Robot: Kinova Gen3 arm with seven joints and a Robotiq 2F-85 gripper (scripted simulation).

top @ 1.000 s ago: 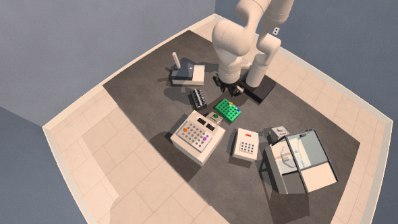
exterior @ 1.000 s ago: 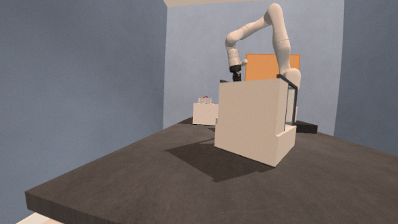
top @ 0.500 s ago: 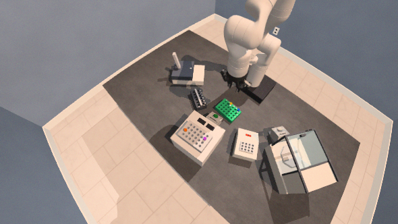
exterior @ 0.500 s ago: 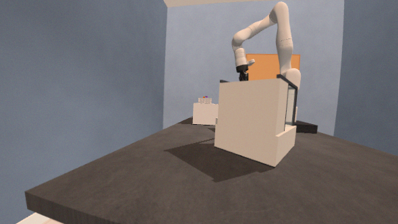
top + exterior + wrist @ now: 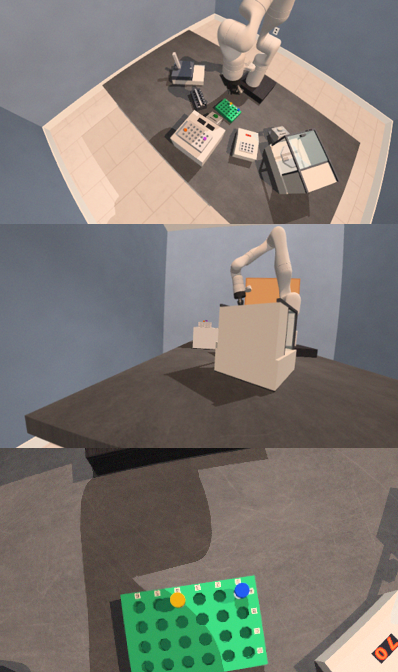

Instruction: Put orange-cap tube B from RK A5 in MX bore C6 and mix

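Now: the green start key 170 mm below my hand, 70 mm ahead of it and 10 mm to the right of it. From my hand the other things lie so: green tube rack (220 mm below, 40 mm behind); blue-capped tube (210 mm below, 60 mm behind, 50 mm to the left); grey mixer block (240 mm ahead, 80 mm below, 20 mm to the left).
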